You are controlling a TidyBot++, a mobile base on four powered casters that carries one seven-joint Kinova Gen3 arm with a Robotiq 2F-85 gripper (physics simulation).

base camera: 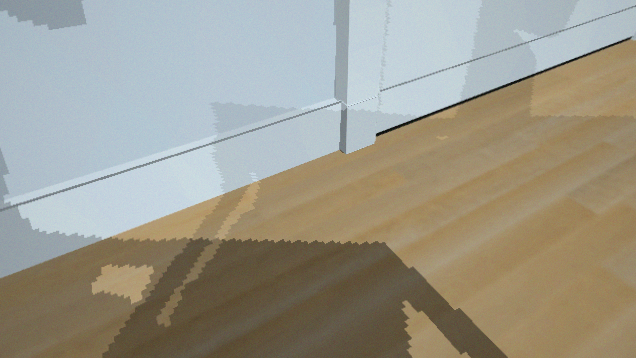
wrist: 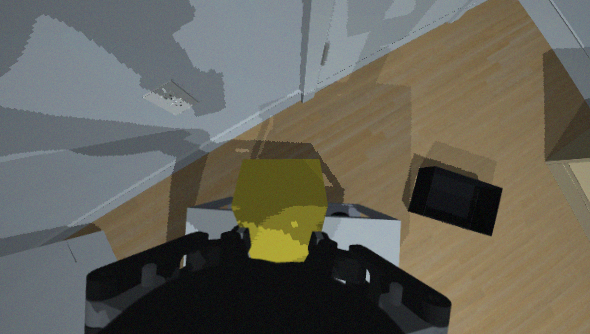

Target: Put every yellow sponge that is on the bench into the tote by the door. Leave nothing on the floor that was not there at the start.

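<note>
My gripper (wrist: 281, 234) is shut on a yellow sponge (wrist: 281, 185) in the wrist view, with a finger on each side of it. The sponge sticks out beyond the fingertips, above the robot's base. A black open box (wrist: 449, 222), which looks like the tote, is on the floor to the right of the sponge in the wrist view, apart from it. Its inside is too dark to make out. The gripper, the sponge and the box do not show in the base camera view. I cannot make out the bench for certain.
The robot's white base (wrist: 375, 236) shows behind the fingers. A pale wall (base camera: 165, 65) (wrist: 260, 45) meets the wooden floor (base camera: 500, 200) (wrist: 450, 110). A door frame (base camera: 361, 120) stands beside a door with a handle (wrist: 325, 53). A beige surface (wrist: 581, 175) shows at the right edge.
</note>
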